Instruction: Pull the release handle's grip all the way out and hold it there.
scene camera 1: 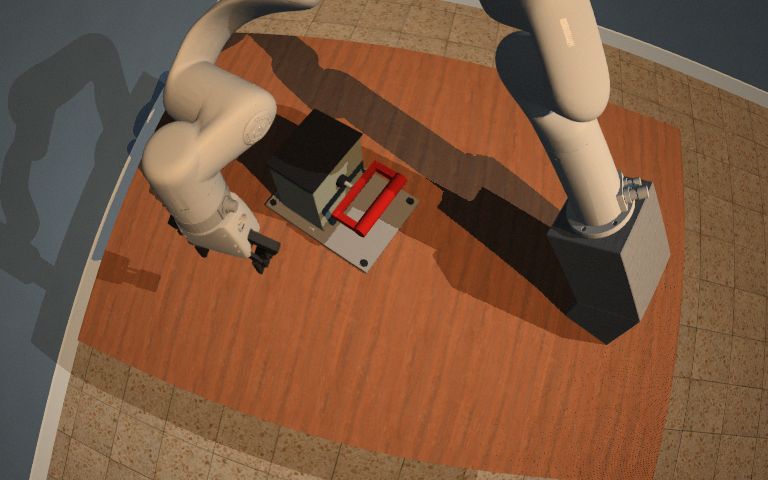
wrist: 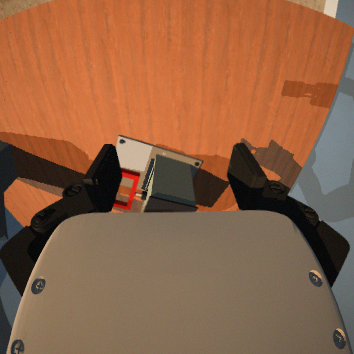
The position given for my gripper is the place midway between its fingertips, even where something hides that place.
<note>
I see my gripper (scene camera 1: 234, 255), a red grip (scene camera 1: 397, 181) and a grey base plate (scene camera 1: 361, 252).
My gripper also shows in the wrist view (wrist: 174, 158). The grey base plate shows as well in the wrist view (wrist: 133, 154).
</note>
